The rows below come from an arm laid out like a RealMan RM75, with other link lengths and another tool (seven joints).
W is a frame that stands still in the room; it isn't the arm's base.
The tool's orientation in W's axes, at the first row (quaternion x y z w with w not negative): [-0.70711 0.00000 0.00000 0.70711]
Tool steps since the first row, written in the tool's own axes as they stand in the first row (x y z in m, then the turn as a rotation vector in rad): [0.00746 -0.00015 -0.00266 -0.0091 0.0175 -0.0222]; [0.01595 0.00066 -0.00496 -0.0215 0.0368 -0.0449]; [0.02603 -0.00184 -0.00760 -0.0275 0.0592 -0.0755]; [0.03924 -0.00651 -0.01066 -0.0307 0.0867 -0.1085]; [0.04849 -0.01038 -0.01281 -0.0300 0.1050 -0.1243]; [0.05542 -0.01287 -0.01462 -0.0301 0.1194 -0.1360]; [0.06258 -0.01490 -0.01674 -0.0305 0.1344 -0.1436]
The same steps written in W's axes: [0.00746 -0.00266 0.00015 -0.0091 -0.0222 -0.0175]; [0.01595 -0.00496 -0.00066 -0.0215 -0.0449 -0.0368]; [0.02603 -0.00760 0.00184 -0.0275 -0.0755 -0.0592]; [0.03924 -0.01066 0.00651 -0.0307 -0.1085 -0.0867]; [0.04849 -0.01281 0.01038 -0.0300 -0.1243 -0.1050]; [0.05542 -0.01462 0.01287 -0.0301 -0.1360 -0.1194]; [0.06258 -0.01674 0.01490 -0.0305 -0.1436 -0.1344]
